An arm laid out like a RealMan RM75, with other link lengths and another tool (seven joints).
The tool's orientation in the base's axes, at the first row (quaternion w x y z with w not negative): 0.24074, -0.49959, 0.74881, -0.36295
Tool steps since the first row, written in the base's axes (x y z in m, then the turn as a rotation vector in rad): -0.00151, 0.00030, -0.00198, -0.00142, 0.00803, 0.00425; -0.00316, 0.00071, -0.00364, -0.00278, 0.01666, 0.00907; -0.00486, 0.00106, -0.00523, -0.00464, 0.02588, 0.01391; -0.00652, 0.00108, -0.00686, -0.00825, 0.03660, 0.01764; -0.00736, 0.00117, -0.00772, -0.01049, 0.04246, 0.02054; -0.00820, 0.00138, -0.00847, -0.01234, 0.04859, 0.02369; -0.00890, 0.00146, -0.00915, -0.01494, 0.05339, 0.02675
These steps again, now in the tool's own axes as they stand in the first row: 0.00030, 0.00249, 0.00005, -0.00686, -0.00061, -0.00610; 0.00055, 0.00483, -0.00024, -0.01429, -0.00156, -0.01269; 0.00088, 0.00714, -0.00059, -0.02207, -0.00210, -0.01983; 0.00150, 0.00937, -0.00079, -0.03057, -0.00041, -0.02800; 0.00174, 0.01055, -0.00089, -0.03511, -0.00001, -0.03320; 0.00186, 0.01167, -0.00109, -0.04005, 0.00003, -0.03835; 0.00206, 0.01262, -0.00120, -0.04347, 0.00026, -0.04358
